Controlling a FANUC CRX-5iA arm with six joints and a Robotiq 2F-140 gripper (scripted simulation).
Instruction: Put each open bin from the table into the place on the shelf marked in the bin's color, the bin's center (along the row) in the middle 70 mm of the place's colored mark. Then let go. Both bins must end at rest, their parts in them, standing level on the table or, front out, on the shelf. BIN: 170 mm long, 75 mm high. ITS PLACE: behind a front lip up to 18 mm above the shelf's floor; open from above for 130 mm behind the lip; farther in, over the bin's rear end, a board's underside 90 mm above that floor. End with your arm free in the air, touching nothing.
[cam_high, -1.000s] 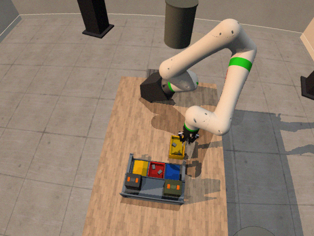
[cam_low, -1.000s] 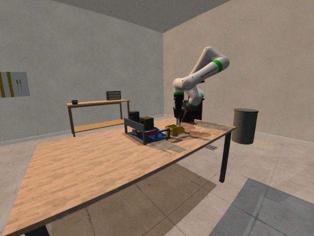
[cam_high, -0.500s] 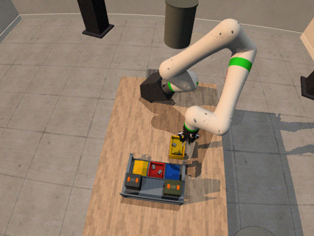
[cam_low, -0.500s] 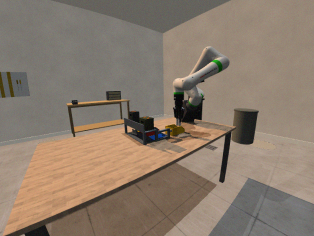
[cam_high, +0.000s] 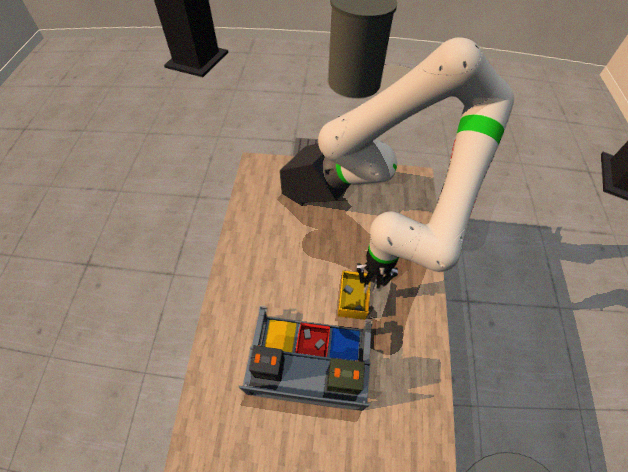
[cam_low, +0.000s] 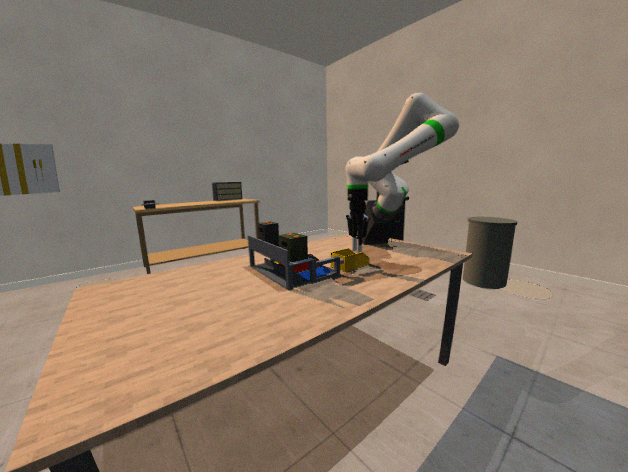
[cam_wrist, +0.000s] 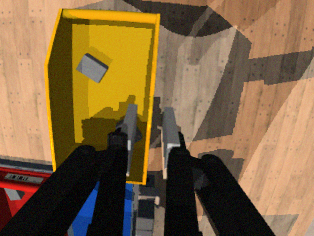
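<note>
Right now the yellow bin is 10 mm ahead of my hand, 50 mm to the right of it and 80 mm below it. The rest, counted from my hand: blue-marked place 230 mm ahead, 110 mm below; then red bin 260 mm ahead, 110 mm to the right, 80 mm below; then red mark 260 mm ahead, 110 mm to the right, 110 mm below.
</note>
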